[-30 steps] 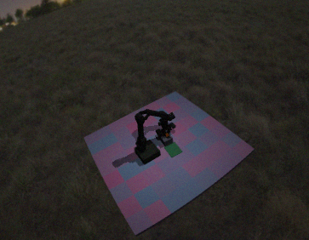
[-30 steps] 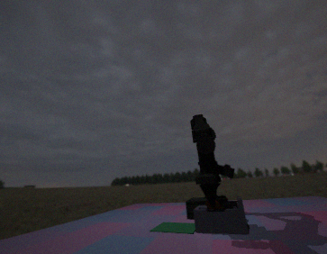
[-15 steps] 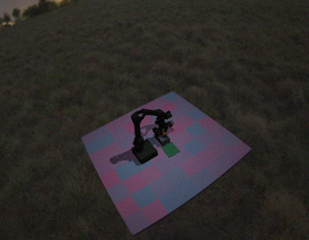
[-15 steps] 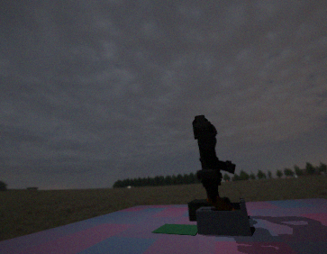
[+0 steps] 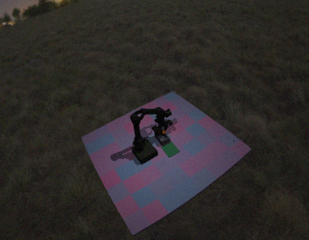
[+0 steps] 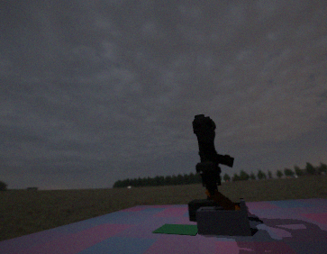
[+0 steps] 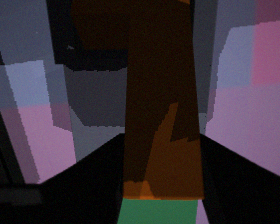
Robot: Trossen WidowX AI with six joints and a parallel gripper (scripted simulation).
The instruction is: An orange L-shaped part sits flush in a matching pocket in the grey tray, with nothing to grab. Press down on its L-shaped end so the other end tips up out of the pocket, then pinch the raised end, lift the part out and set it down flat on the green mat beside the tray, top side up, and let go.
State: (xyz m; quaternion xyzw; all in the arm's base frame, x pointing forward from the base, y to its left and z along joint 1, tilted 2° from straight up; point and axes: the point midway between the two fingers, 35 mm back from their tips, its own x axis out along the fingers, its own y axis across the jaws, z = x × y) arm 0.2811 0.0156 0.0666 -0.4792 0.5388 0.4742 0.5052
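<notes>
My gripper tip is now 3 cm past the green mat, 14 cm to the left of it and 12 cm above it. The rest, counted from my gripper tip: orange L-shaped part: 1 cm behind, 4 cm to the left, 3 cm below.
</notes>
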